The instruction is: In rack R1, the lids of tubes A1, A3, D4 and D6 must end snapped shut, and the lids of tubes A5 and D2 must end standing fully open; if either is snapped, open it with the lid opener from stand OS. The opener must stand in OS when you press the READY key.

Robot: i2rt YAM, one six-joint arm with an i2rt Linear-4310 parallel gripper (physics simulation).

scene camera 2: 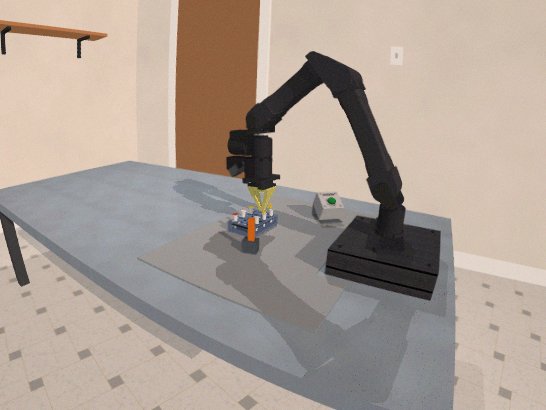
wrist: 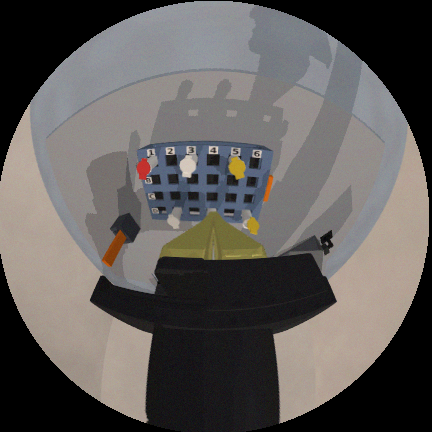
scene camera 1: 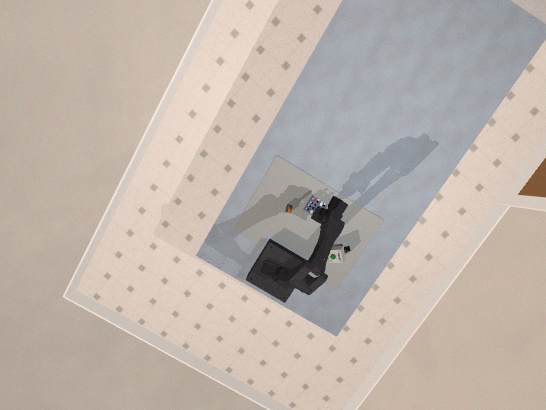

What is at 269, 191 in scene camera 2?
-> My gripper.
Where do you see a grey box with green button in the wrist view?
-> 311, 245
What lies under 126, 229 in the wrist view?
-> A dark stand.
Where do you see a grey mat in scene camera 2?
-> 280, 281
